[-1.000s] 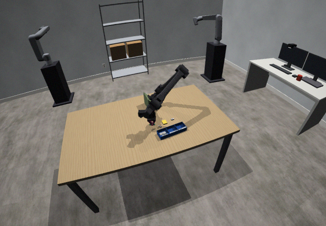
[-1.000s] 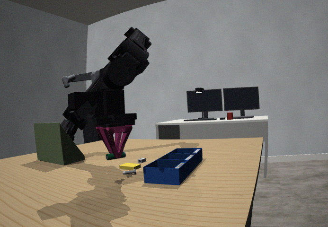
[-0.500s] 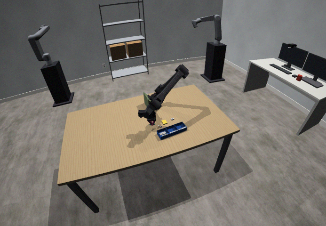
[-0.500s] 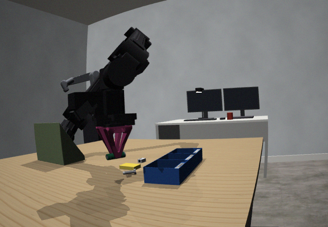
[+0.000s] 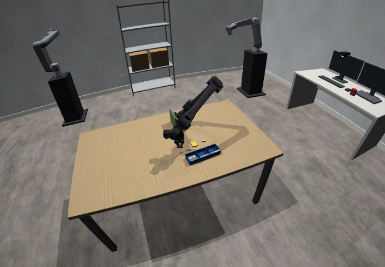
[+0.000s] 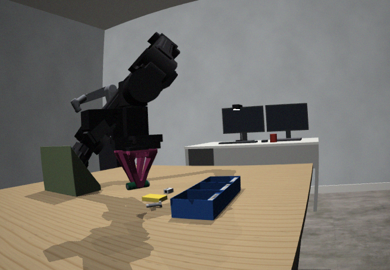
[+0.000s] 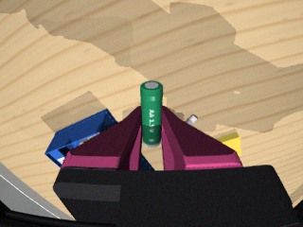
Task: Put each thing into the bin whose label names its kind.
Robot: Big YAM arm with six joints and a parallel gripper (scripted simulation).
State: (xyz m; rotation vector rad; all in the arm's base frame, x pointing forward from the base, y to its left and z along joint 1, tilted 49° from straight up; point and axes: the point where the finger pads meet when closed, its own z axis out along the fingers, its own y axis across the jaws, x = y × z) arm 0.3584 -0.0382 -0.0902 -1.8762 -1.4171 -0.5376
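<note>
Right now my hand is right at the green battery. Also, from my hand: blue three-part bin 8 cm ahead, 15 cm to the left, 5 cm below; then bolt 1 cm behind, 7 cm to the left, 6 cm below; then yellow block 6 cm behind, 13 cm to the left, 6 cm below.
</note>
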